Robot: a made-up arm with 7 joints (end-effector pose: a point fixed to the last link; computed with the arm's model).
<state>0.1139 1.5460 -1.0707 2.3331 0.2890 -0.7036 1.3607</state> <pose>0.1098 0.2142 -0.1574 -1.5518 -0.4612 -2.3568</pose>
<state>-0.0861 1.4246 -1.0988 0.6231 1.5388 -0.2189 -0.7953</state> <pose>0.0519 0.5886 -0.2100 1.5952 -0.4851 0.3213</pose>
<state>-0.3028 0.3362 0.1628 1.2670 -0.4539 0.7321 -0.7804</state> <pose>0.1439 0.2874 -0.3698 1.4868 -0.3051 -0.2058</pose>
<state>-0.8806 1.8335 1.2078 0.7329 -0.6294 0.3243 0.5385</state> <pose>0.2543 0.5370 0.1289 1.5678 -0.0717 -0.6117</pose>
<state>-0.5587 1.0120 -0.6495 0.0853 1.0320 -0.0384 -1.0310</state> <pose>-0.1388 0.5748 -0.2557 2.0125 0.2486 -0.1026</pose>
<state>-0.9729 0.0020 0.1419 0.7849 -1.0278 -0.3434 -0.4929</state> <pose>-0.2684 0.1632 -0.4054 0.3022 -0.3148 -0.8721</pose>
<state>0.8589 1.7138 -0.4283 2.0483 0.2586 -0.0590 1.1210</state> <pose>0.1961 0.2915 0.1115 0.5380 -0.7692 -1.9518</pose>
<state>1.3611 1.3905 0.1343 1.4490 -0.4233 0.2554 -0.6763</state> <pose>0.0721 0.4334 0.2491 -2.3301 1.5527 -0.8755</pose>
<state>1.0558 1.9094 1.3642 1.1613 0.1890 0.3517 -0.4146</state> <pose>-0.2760 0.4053 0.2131 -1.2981 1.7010 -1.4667</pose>
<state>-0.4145 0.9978 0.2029 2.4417 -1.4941 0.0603 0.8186</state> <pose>0.1497 0.2073 -0.0717 1.6047 -0.4828 -1.9802</pose>
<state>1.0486 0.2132 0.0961 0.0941 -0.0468 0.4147 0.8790</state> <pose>0.4573 0.2496 -0.2348 -0.6962 -0.7525 -0.1510</pose>
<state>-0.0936 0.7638 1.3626 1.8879 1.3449 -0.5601 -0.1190</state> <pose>0.0549 0.4385 0.0327 -0.3444 2.7829 -0.7526</pose>
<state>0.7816 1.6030 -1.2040 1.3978 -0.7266 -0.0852 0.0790</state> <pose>0.2292 0.4529 -0.0991 1.2187 -0.3216 -1.9437</pose>
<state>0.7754 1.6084 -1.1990 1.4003 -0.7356 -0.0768 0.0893</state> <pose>0.2280 0.4535 -0.0981 1.2238 -0.2970 -1.9446</pose>
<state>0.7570 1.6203 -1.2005 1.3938 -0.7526 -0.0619 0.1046</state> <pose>0.2231 0.4579 -0.0997 1.2203 -0.2331 -1.9485</pose>
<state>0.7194 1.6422 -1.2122 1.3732 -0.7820 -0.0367 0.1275</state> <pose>0.2120 0.4681 -0.1046 1.2029 -0.1086 -1.9565</pose>
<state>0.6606 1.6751 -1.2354 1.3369 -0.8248 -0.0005 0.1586</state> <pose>0.1932 0.4843 -0.1113 1.1686 0.0820 -1.9676</pose>
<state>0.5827 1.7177 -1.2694 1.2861 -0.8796 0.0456 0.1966</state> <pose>0.1666 0.5055 -0.1166 1.1178 0.3312 -1.9795</pose>
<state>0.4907 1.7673 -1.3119 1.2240 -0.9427 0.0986 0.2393</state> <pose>0.1338 0.5293 -0.1161 1.0534 0.6225 -1.9890</pose>
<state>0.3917 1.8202 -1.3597 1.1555 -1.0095 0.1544 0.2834</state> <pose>0.0988 0.5527 -0.1071 0.9805 0.9333 -1.9942</pose>
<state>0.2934 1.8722 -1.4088 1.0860 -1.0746 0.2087 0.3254</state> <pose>0.0662 0.5733 -0.0892 0.9057 1.2390 -1.9945</pose>
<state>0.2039 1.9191 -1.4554 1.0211 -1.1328 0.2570 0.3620</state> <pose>0.0399 0.5893 -0.0657 0.8349 1.5154 -1.9908</pose>
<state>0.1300 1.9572 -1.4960 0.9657 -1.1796 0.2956 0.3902</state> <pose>0.0217 0.6004 -0.0415 0.7732 1.7420 -1.9858</pose>
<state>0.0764 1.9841 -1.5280 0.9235 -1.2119 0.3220 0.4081</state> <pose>0.0106 0.6072 -0.0215 0.7241 1.9050 -1.9819</pose>
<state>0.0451 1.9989 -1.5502 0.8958 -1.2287 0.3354 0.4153</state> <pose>0.0046 0.6109 -0.0087 0.6894 1.9997 -1.9809</pose>
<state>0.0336 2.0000 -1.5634 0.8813 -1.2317 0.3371 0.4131</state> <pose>0.0017 0.6126 -0.0050 0.6676 2.0302 -1.9859</pose>
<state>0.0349 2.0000 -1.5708 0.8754 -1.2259 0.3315 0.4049</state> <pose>0.0001 0.6133 -0.0036 0.6559 2.0279 -1.9881</pose>
